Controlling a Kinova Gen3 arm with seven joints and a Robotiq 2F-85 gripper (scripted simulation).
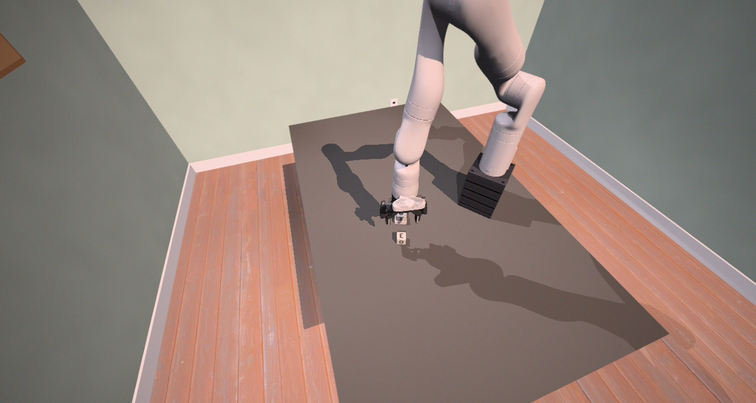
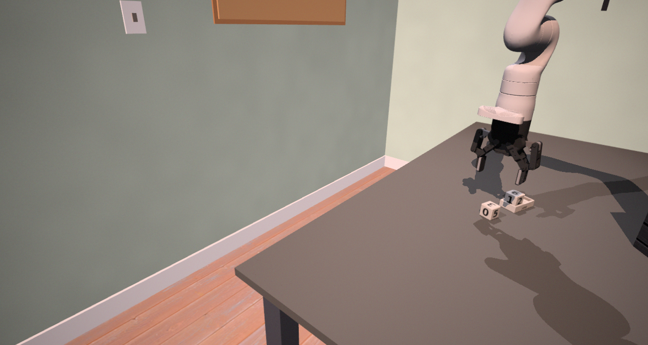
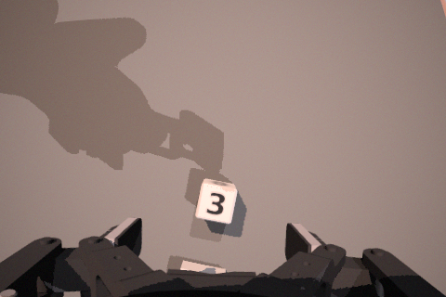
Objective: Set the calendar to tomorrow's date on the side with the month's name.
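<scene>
My gripper is now 10 cm above the cube. The rest, counted from my hand: pale tray (10 cm below, 9 cm to the right, 5 cm behind).
</scene>
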